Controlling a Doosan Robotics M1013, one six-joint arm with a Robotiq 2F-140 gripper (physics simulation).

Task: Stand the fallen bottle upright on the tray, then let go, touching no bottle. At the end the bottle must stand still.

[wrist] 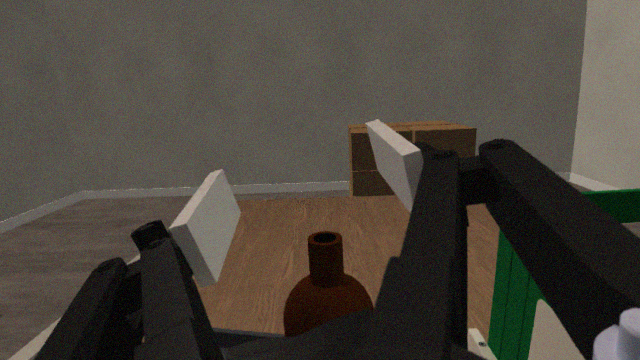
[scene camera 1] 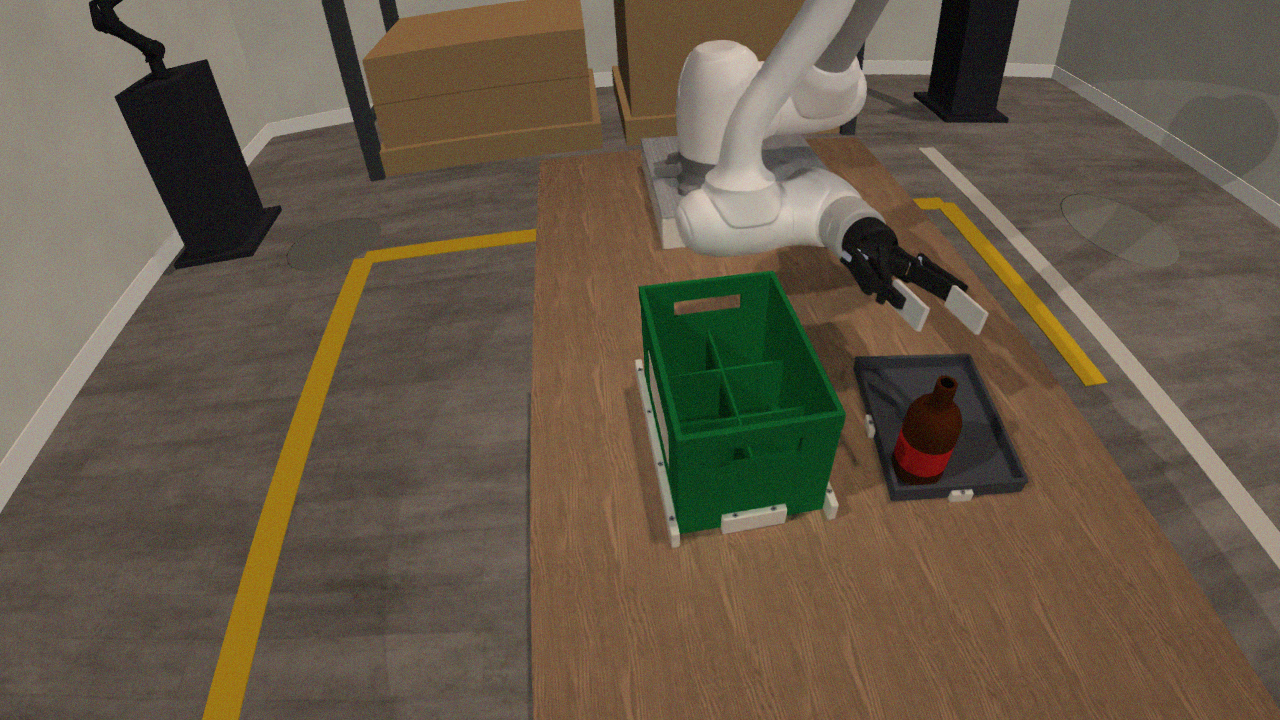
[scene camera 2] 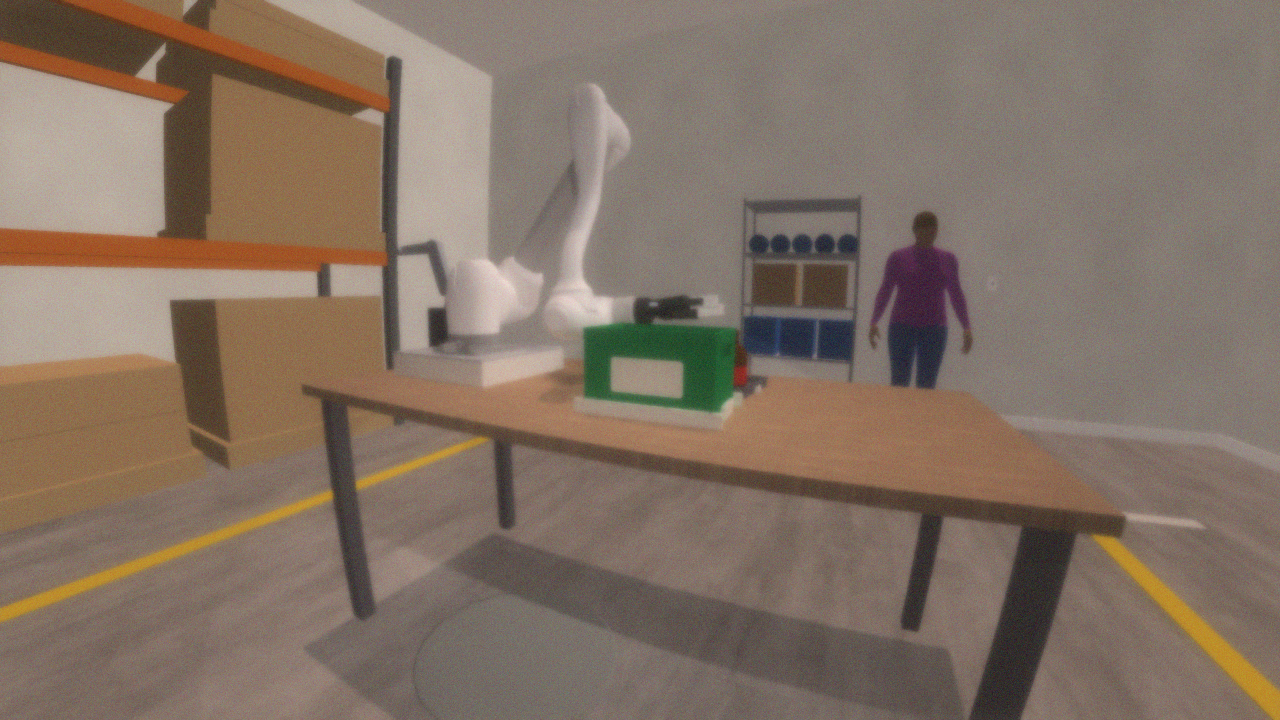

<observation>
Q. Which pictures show my gripper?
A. The wrist view, scene camera 1 and scene camera 2: all of them.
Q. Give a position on a brown bottle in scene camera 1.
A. At 933,422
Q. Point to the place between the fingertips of my gripper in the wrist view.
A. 301,169
</observation>
